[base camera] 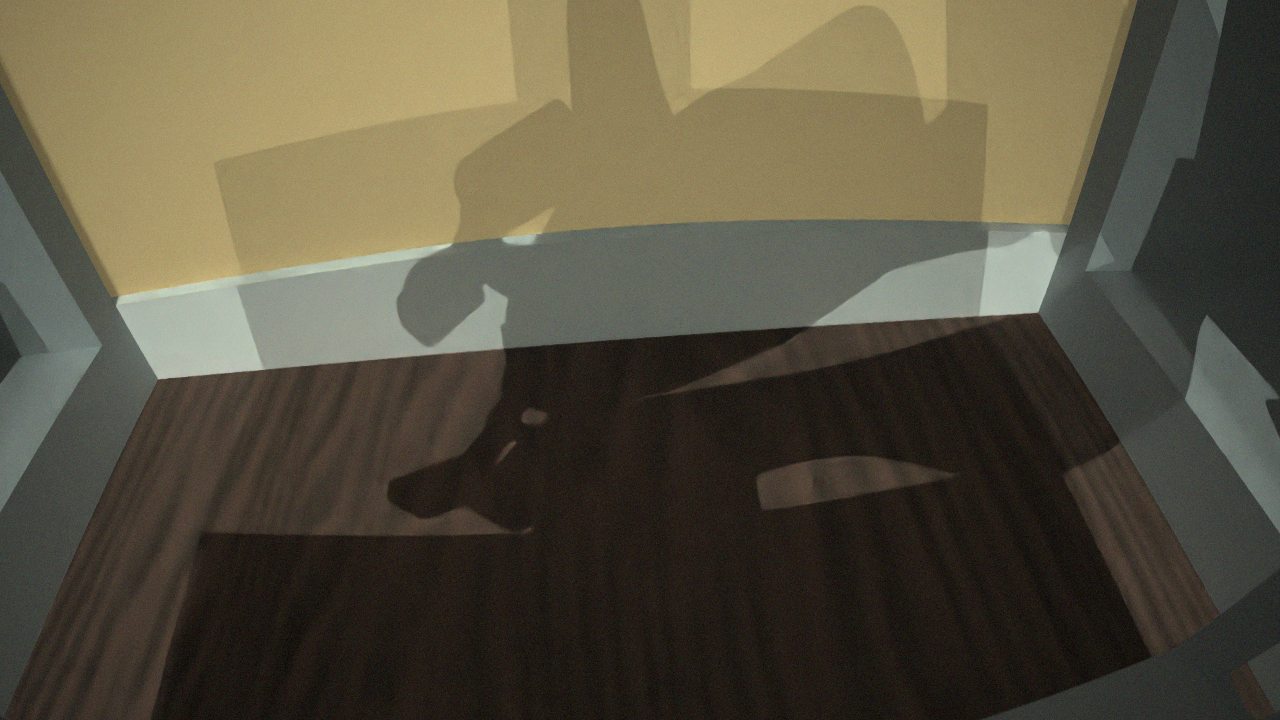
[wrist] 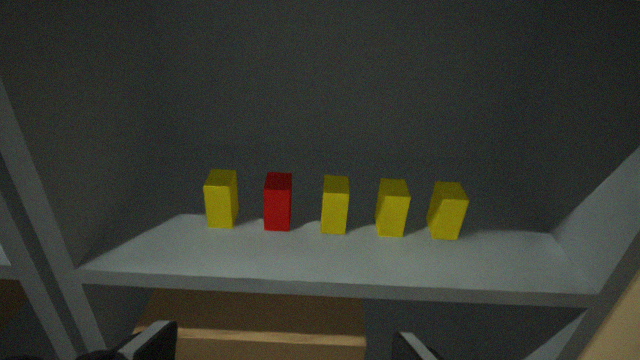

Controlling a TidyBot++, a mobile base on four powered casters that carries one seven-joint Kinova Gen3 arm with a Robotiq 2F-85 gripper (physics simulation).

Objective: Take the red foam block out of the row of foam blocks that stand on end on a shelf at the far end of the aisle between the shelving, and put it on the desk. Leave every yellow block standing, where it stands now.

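Places are measured from the arm's base along level axes (x ahead, y left, z up), in metres.
Pixels of known places: gripper, fingertip midpoint: [wrist: 285, 351].
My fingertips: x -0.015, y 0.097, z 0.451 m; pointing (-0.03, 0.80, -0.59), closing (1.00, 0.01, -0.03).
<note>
For each thing: its middle in the pictures, then the offset to it from my fingertips. Level surfaces: height alone.
- red foam block, body centre: [wrist: 278, 201] 0.048 m back, 0.483 m left, 0.268 m down
- grey shelf, its level: 0.313 m down
- yellow block, body centre: [wrist: 222, 198] 0.152 m back, 0.484 m left, 0.268 m down
- nearest, body centre: [wrist: 334, 204] 0.056 m ahead, 0.481 m left, 0.268 m down
- tan box, body centre: [wrist: 262, 322] 0.089 m back, 0.498 m left, 0.636 m down
The red foam block [wrist: 277, 207] stands upright on the grey shelf [wrist: 320, 265] in the wrist view, second from the left in a spaced row. One yellow block [wrist: 220, 205] stands to its left. Three yellow blocks stand to its right: the nearest [wrist: 334, 210], the middle one [wrist: 392, 212] and the far right one [wrist: 446, 215]. Gaps show between all the blocks. My gripper [wrist: 285, 337] is open, its two fingertips wide apart at the bottom of the wrist view, with no block between them. It is apart from the row. The desk does not show in either view.
A tan box [wrist: 270, 335] sits below the block shelf. Upright shelf sides stand left and right of the row. In the base view, a yellow wall [base camera: 358, 53] with a white skirting board [base camera: 192, 326] closes the aisle, between shelving posts on both sides. Arm shadows fall there.
</note>
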